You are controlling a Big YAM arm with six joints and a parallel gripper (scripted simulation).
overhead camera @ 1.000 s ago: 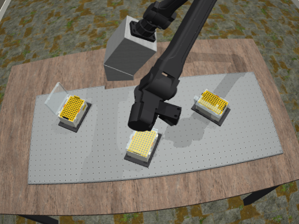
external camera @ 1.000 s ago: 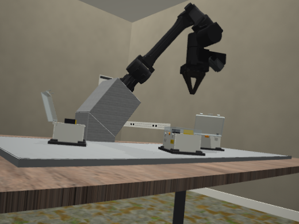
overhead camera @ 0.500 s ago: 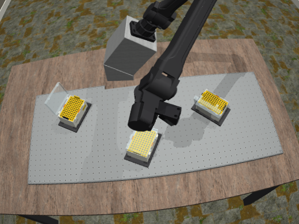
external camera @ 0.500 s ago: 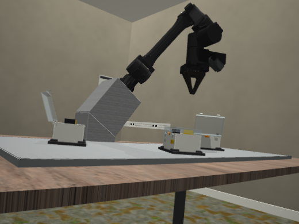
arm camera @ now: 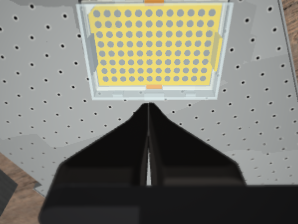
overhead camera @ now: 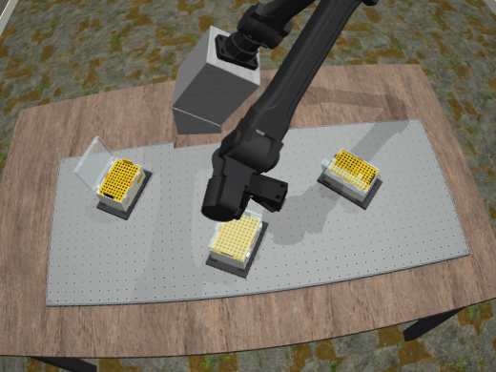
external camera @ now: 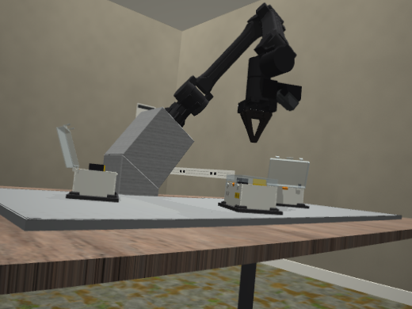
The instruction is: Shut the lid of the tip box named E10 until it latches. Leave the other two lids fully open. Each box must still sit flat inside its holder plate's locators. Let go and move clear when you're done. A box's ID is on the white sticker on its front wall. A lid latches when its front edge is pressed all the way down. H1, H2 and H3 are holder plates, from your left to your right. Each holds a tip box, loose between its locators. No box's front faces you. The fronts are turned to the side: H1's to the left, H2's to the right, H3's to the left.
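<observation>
The tip rack is 110 mm below my hand.
</observation>
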